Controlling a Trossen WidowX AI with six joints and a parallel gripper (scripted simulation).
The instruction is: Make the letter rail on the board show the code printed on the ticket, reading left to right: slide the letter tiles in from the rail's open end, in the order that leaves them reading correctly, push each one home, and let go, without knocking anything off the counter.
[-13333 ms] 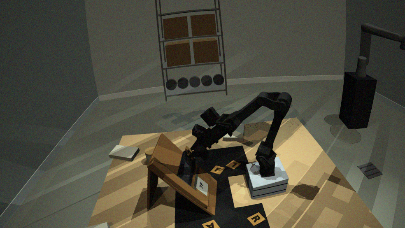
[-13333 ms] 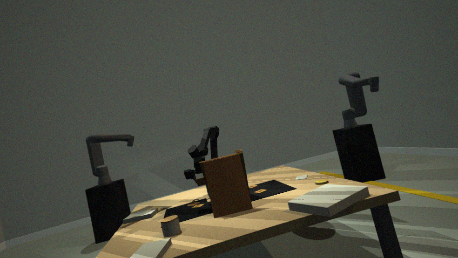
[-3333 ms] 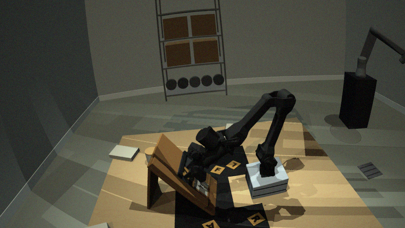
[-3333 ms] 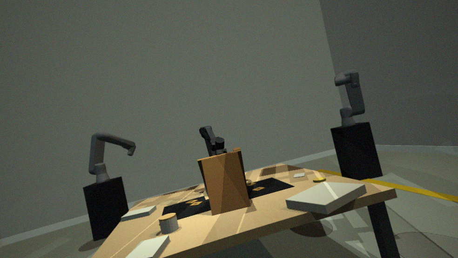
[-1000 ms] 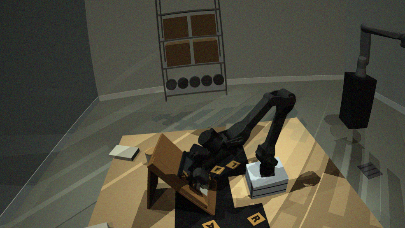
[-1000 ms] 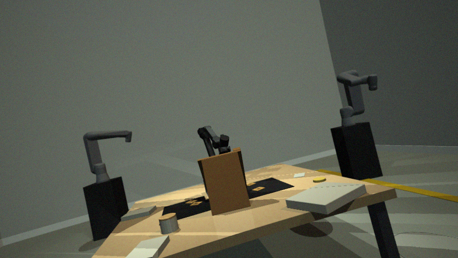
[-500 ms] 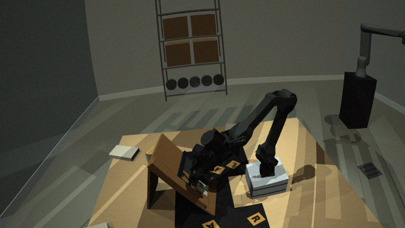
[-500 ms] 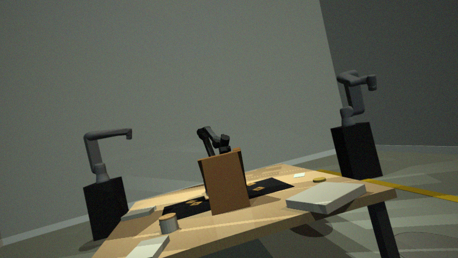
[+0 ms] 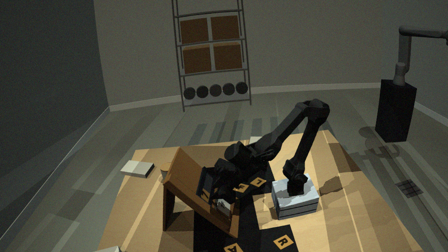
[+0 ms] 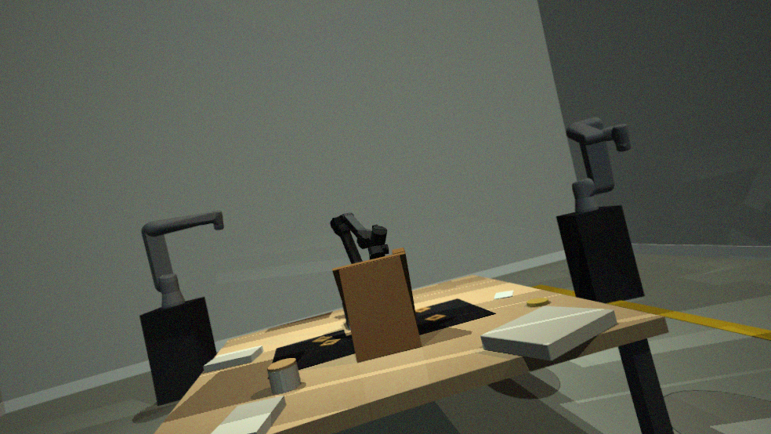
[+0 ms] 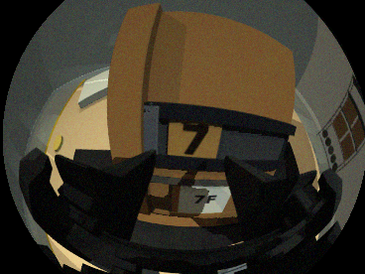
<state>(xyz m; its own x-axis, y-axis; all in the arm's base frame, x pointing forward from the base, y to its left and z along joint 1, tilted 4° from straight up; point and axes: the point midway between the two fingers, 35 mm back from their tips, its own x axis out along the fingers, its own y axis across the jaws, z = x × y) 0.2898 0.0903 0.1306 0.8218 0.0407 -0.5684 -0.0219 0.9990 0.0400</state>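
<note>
Right now my gripper tip is 3 cm past the white ticket, 4 cm to the left of it and 10 cm above it. The rest, counted from my gripper tip: card: 21 cm behind, 45 cm to the left, 17 cm below; then yellow disc: 4 cm ahead, 50 cm to the left, 17 cm below.
</note>
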